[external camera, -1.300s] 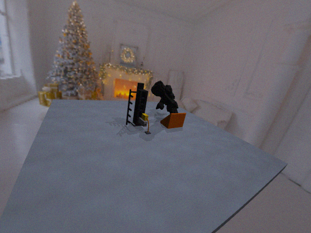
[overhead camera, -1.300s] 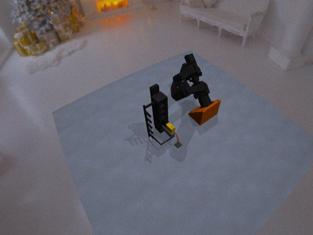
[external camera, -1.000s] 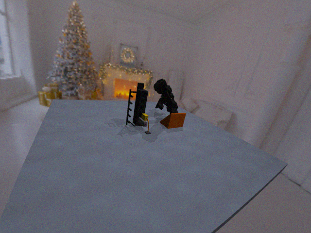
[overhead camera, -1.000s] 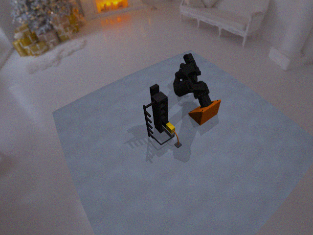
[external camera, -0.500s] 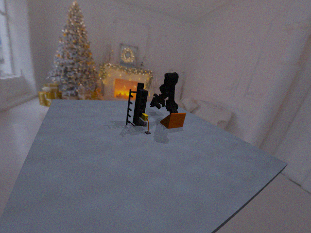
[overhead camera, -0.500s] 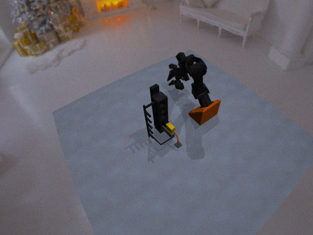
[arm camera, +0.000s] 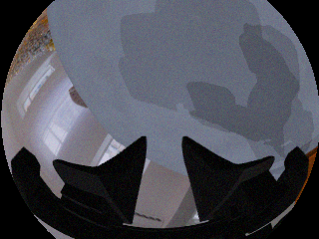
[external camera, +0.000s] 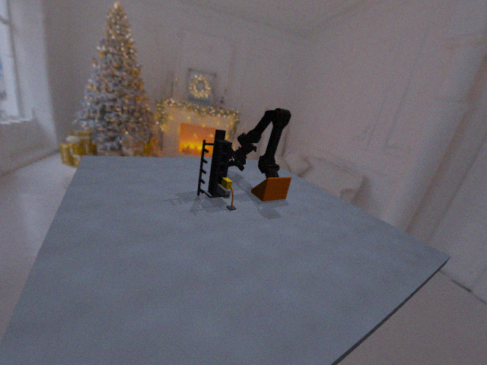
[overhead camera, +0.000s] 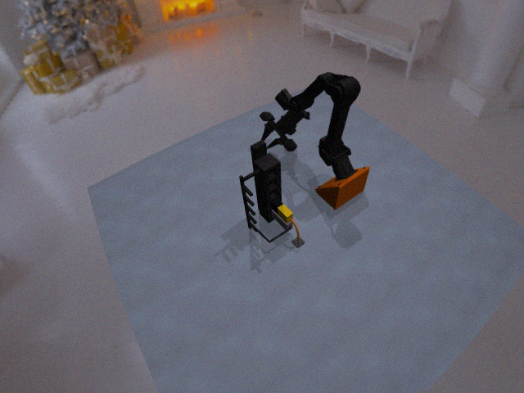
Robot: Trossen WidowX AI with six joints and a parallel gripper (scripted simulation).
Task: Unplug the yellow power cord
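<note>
Now: gripper tip 20 cm short of the yellow plug, 30 cm to the right of it and 4 cm below it.
</note>
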